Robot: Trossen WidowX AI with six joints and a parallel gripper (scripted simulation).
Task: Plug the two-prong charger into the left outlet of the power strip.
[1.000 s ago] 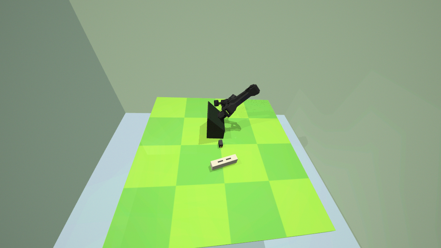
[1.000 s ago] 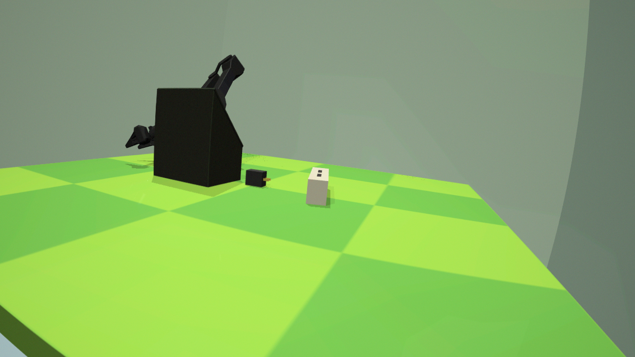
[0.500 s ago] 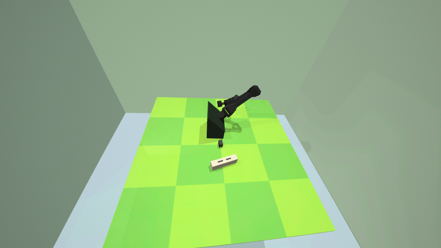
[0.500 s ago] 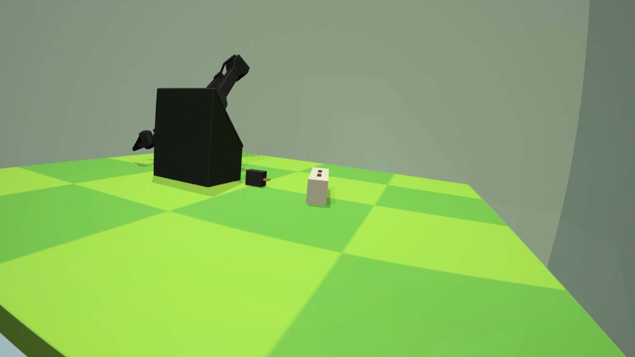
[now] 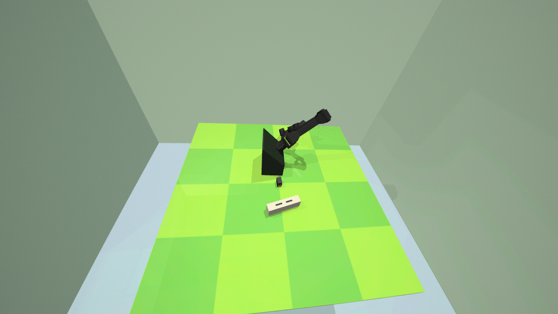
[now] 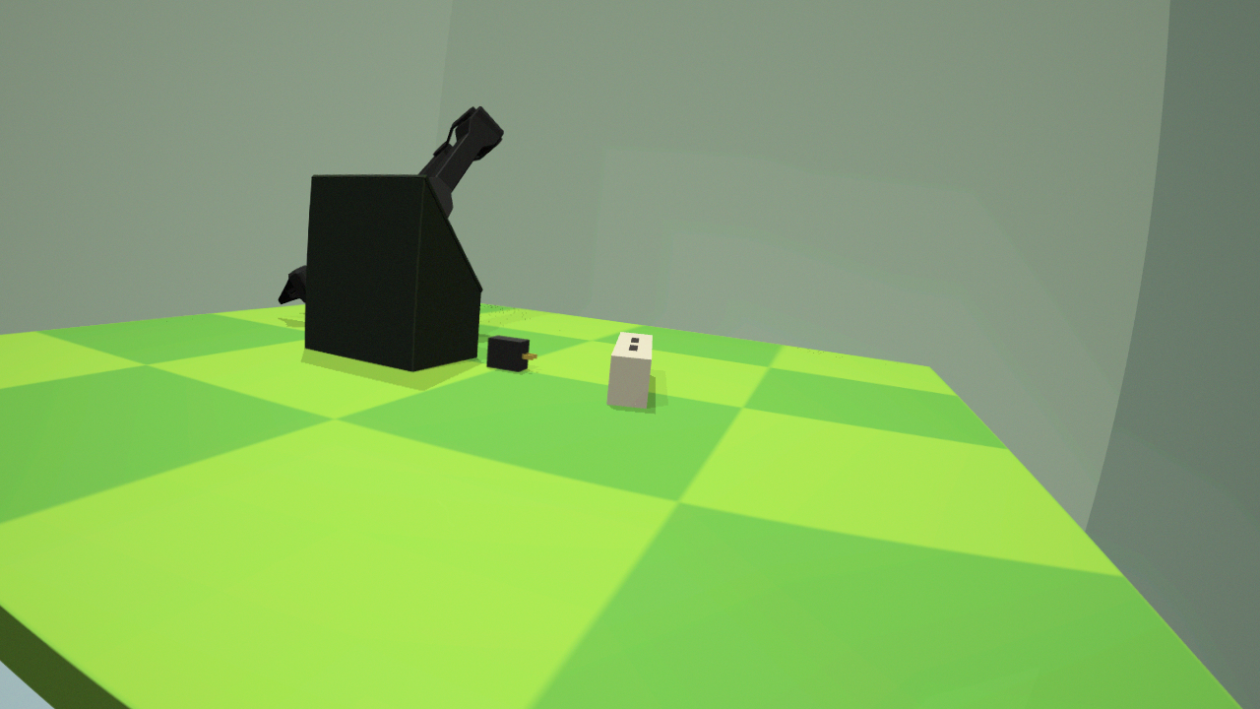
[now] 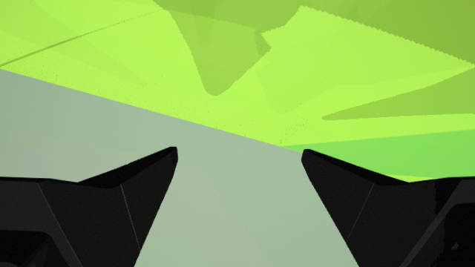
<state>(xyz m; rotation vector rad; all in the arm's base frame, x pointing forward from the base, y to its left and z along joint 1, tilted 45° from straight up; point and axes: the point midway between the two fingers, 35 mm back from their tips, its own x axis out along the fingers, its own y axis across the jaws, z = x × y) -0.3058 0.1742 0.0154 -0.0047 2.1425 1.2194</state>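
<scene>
Right now my gripper tip is 56 cm short of the charger, 14 cm to the left of it and 2 cm above it.
</scene>
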